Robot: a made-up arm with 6 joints.
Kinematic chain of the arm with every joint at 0, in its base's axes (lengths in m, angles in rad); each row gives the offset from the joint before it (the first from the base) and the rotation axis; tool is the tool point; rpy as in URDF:
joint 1: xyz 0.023 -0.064 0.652 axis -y
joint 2: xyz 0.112 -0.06 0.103 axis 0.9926 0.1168 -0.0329
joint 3: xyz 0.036 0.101 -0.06 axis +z
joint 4: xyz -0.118 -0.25 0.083 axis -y
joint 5: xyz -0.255 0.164 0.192 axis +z
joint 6: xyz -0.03 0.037 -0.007 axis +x
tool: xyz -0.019 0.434 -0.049 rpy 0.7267 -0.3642 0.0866
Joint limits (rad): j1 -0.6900..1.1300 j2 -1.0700..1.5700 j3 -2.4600..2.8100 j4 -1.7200..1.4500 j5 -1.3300..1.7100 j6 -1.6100..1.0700
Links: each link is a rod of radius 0.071 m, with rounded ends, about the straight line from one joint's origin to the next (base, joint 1, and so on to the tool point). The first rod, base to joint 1, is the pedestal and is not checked.
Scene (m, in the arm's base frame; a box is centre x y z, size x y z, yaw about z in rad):
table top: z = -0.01
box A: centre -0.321 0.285 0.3 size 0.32 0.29 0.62 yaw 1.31
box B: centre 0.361 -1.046 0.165 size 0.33 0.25 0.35 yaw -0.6
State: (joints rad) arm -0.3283 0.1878 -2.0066 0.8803 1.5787 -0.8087
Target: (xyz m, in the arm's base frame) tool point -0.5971 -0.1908 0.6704
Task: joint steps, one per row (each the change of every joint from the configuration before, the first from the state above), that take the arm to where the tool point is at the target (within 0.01 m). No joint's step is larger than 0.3 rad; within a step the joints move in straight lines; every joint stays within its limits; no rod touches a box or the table.
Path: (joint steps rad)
1: -0.0011 0.0765 0.2781 -0.1151 -0.1303 -0.0225
2: -0.0012 0.0765 0.2781 -0.1151 -0.1303 -0.0225
3: -0.0011 0.0765 0.2781 -0.1150 -0.1302 -0.0225
4: -0.0011 0.0765 0.2781 -0.1151 -0.1303 -0.0225
5: -0.0012 0.0765 0.2781 -0.1151 -0.1303 -0.0225
6: -0.0011 0.0765 0.2781 -0.1151 -0.1303 -0.0225
7: -0.0012 0.0765 0.2781 -0.1151 -0.1302 -0.0225
8: -0.0011 0.0765 0.2781 -0.1151 -0.1303 -0.0225
9: -0.0705 -0.2852 -0.1383 0.1363 0.2347 0.1286
10: -0.0705 -0.2852 -0.1383 0.1362 0.2347 0.1286
11: -0.0706 -0.2851 -0.1383 0.1363 0.2347 0.1286
12: -0.0705 -0.2852 -0.1383 0.1362 0.2347 0.1286
13: -0.0705 -0.2852 -0.1382 0.1363 0.2347 0.1286

